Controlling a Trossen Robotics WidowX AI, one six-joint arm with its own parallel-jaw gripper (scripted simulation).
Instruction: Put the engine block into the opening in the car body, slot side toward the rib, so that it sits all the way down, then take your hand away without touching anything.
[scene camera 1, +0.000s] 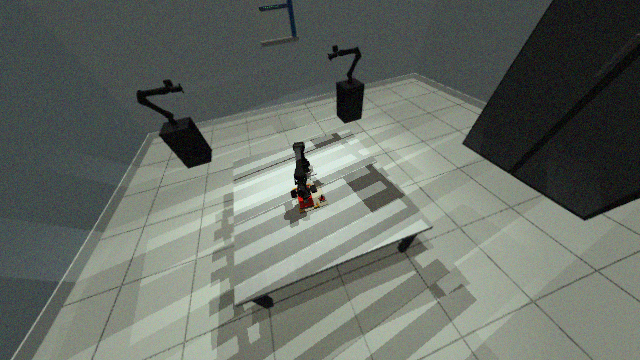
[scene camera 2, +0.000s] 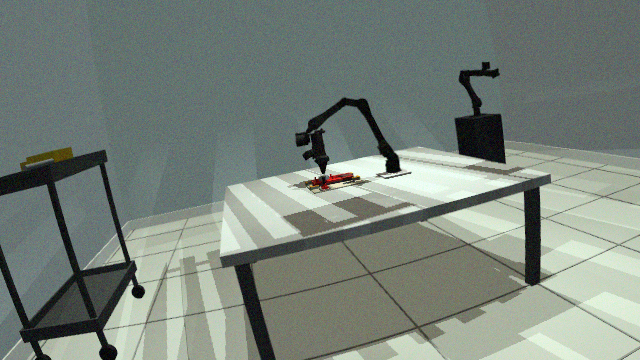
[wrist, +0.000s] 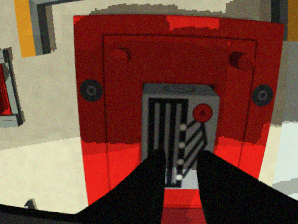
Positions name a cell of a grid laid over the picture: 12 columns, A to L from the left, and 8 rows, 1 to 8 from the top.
Labels:
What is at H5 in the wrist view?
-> A grey engine block.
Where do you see my gripper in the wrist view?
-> H6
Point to a red car body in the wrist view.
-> At E3

